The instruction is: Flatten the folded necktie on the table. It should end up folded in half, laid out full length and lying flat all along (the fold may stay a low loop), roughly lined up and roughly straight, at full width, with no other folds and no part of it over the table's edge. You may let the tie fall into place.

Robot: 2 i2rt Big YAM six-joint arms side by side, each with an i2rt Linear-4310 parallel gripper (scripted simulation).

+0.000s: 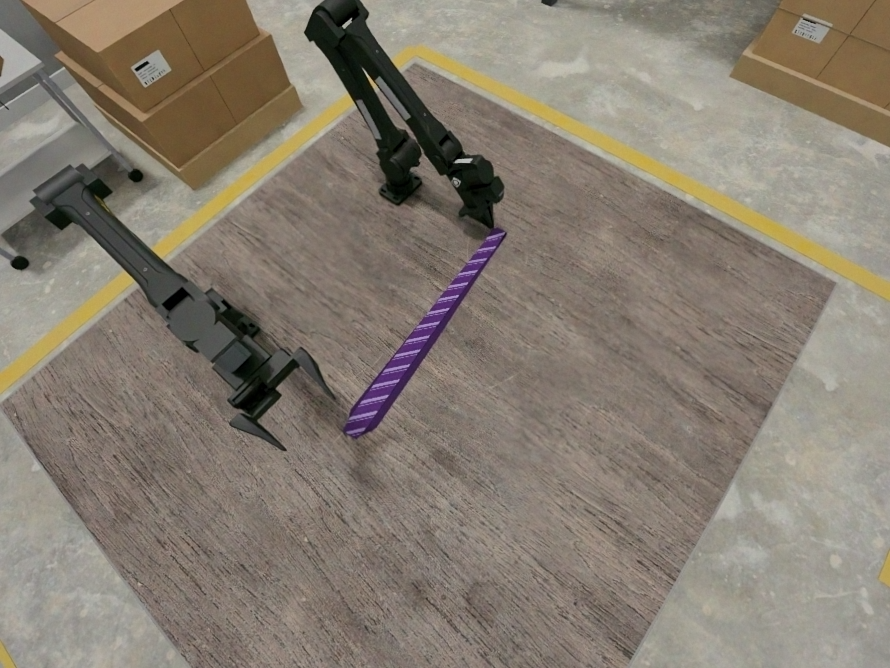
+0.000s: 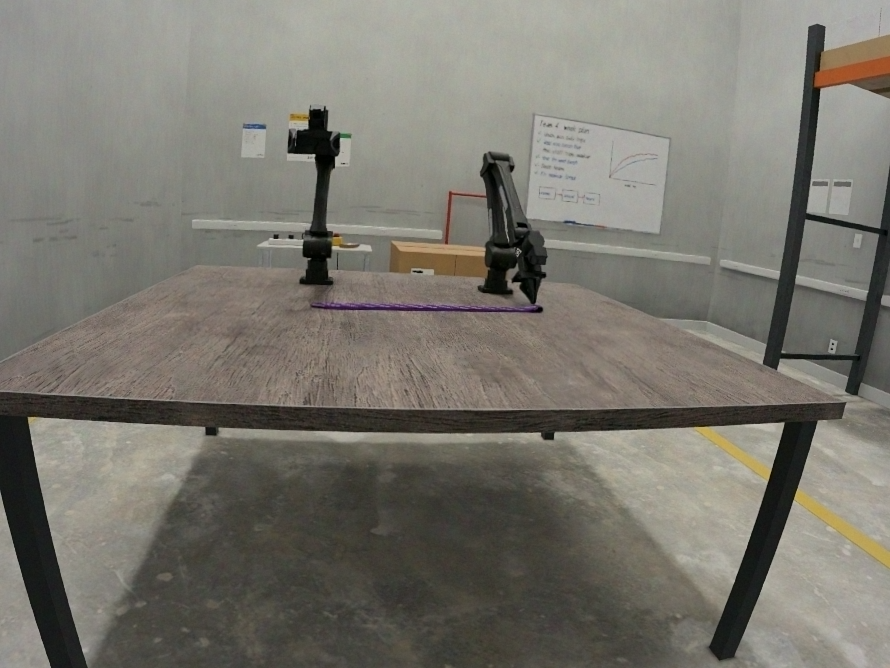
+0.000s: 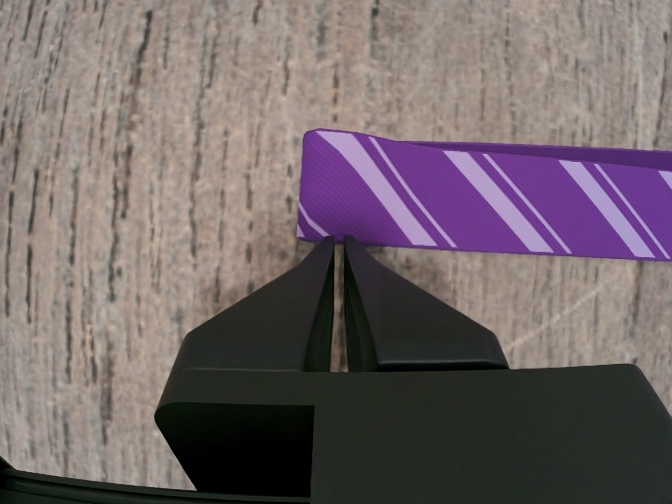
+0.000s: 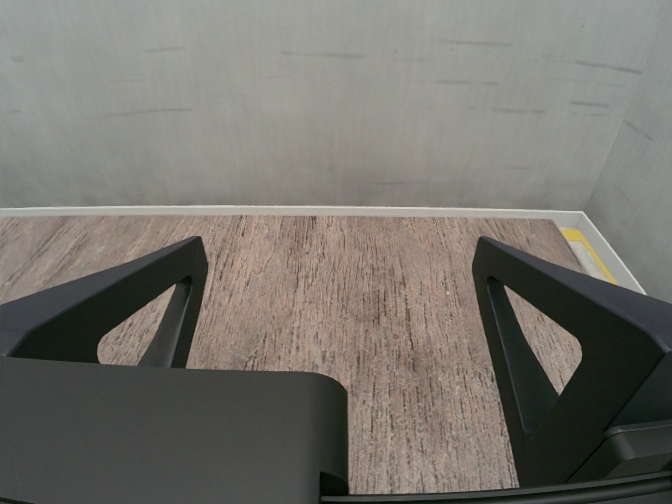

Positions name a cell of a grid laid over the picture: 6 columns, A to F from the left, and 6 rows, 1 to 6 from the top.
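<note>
Purple striped necktie (image 1: C4), (image 2: C3), (image 3: F3). Left gripper (image 3: D3). Right gripper (image 1: C4), (image 2: C2), (image 4: D3).
</note>
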